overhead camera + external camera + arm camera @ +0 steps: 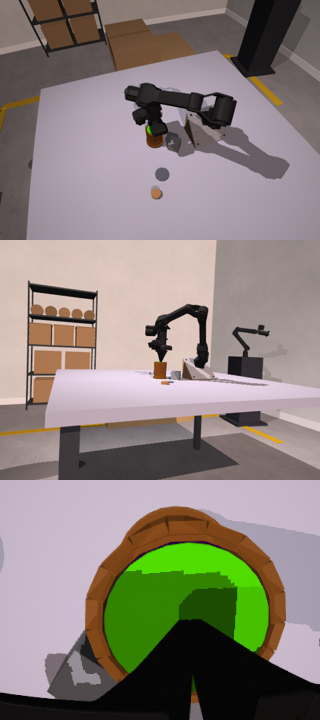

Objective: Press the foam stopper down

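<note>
The bright green foam stopper is 40 mm below my hand. From my hand the other things lie so: orange disc (40 mm ahead, 260 mm to the left, 130 mm below); grey cube (80 mm behind, 50 mm to the left, 110 mm below); dark grey disc (180 mm to the left, 130 mm below).
</note>
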